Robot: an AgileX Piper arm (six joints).
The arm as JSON. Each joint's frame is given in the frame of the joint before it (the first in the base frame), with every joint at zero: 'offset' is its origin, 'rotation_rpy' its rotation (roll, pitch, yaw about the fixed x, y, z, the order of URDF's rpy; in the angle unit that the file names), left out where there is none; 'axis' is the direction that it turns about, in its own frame. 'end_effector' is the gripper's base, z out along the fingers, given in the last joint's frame.
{
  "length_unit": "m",
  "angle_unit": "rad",
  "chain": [
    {
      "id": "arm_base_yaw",
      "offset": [
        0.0,
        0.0,
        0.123
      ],
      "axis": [
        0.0,
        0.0,
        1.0
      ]
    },
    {
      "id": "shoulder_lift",
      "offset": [
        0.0,
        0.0,
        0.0
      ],
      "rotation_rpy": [
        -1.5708,
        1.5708,
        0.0
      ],
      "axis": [
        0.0,
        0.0,
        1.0
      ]
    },
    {
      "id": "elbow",
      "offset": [
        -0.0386,
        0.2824,
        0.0
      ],
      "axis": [
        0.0,
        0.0,
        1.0
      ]
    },
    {
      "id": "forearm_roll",
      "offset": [
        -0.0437,
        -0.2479,
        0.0
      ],
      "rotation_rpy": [
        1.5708,
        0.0,
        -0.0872
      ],
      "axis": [
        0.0,
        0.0,
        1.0
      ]
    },
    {
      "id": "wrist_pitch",
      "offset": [
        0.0,
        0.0,
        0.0
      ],
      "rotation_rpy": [
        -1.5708,
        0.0,
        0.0
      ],
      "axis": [
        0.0,
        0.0,
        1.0
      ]
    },
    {
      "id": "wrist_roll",
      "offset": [
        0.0,
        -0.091,
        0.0
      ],
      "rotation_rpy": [
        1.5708,
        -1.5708,
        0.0
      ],
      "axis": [
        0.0,
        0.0,
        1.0
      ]
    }
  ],
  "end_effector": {
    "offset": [
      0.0,
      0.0,
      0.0
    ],
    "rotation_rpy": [
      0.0,
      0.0,
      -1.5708
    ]
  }
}
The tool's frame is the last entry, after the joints.
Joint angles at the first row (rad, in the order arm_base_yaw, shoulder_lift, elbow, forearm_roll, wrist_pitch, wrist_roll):
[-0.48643 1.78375 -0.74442 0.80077 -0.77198 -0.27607]
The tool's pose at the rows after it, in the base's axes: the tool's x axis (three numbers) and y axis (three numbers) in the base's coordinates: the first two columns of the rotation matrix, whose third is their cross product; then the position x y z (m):
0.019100 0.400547 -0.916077 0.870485 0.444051 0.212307 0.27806 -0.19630 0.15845
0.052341 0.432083 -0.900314 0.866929 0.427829 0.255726 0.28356 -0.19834 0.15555
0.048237 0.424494 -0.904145 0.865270 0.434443 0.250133 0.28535 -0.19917 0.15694
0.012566 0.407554 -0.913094 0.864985 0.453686 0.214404 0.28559 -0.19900 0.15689
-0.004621 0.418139 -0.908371 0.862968 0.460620 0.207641 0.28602 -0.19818 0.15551
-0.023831 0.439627 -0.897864 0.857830 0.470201 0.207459 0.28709 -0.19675 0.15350
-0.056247 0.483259 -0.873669 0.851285 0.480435 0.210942 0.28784 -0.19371 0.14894
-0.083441 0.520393 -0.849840 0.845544 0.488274 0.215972 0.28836 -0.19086 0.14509
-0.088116 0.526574 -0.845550 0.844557 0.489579 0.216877 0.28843 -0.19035 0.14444
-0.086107 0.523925 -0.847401 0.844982 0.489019 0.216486 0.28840 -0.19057 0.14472
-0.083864 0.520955 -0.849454 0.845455 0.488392 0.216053 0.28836 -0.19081 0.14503
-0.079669 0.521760 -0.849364 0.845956 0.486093 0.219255 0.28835 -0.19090 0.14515
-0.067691 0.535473 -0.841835 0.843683 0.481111 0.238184 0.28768 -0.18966 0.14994
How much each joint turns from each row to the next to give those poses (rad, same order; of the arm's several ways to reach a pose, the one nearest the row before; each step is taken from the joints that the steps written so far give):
[0.00003 0.03900 -0.00210 -0.02644 0.01805 0.08289]
[-0.00003 0.02017 -0.02285 -0.00004 0.01659 0.04507]
[0.00001 0.00152 -0.00807 -0.00222 0.00004 -0.00922]
[-0.00001 0.00001 0.00002 -0.00413 0.00180 -0.03740]
[0.00001 0.00001 -0.00059 0.00001 0.01951 -0.00928]
[-0.00001 0.00002 -0.00190 -0.00401 0.03313 -0.00213]
[0.00000 -0.00001 0.00002 -0.00002 0.06077 -0.00188]
[0.00000 0.00000 -0.00002 0.00003 0.05299 -0.00003]
[0.00001 0.00000 0.00003 -0.00002 0.00903 0.00003]
[0.00000 -0.00001 -0.00001 0.00002 -0.00388 -0.00002]
[0.00000 -0.00001 0.00002 -0.00002 -0.00435 0.00002]
[0.00001 0.00000 -0.00002 0.00004 -0.00163 0.00393]
[0.00000 -0.01906 -0.00001 0.01116 0.02180 0.00197]

